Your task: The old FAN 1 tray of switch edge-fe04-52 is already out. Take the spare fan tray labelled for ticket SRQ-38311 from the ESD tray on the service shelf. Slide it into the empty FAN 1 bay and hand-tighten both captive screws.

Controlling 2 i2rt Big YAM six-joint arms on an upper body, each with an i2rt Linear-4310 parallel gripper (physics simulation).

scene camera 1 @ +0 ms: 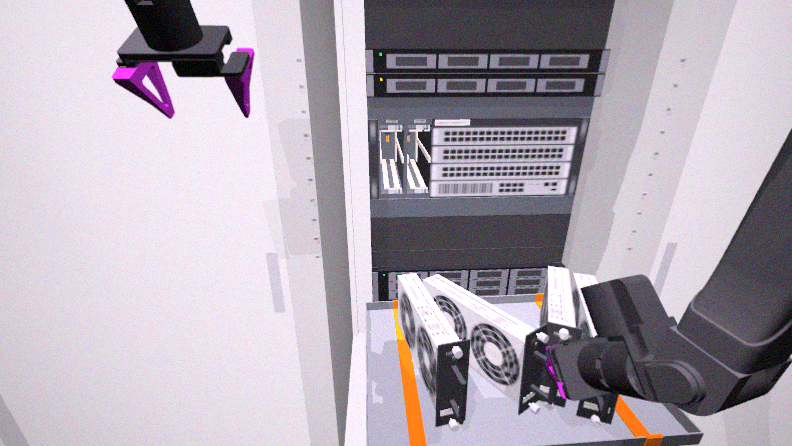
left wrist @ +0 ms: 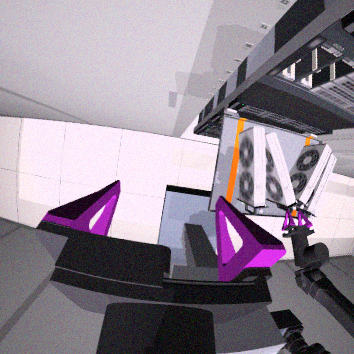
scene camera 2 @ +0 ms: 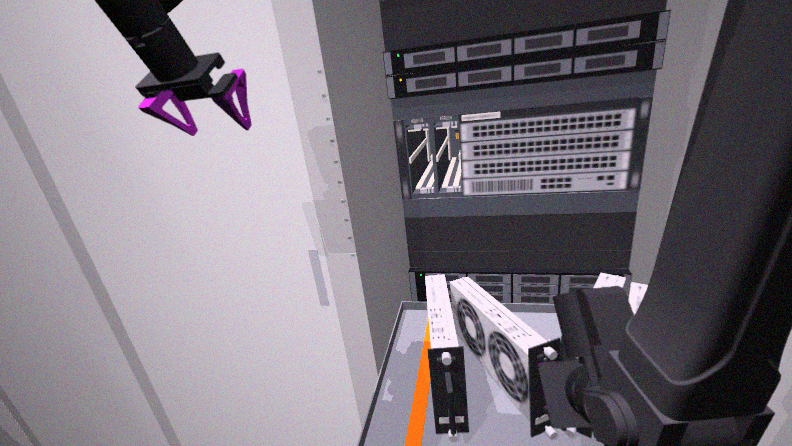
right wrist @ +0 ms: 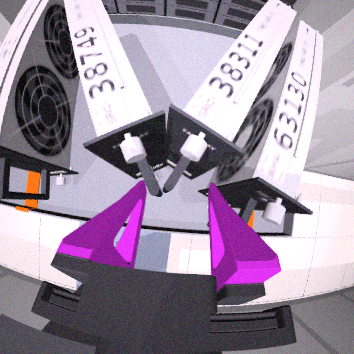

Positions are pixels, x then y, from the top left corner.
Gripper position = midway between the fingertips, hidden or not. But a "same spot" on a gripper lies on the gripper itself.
left gripper: scene camera 1; left wrist 169, 192; scene camera 2; not seen in the right wrist view (out of frame)
same spot on left gripper: (scene camera 2: 221, 93) = (scene camera 1: 239, 74)
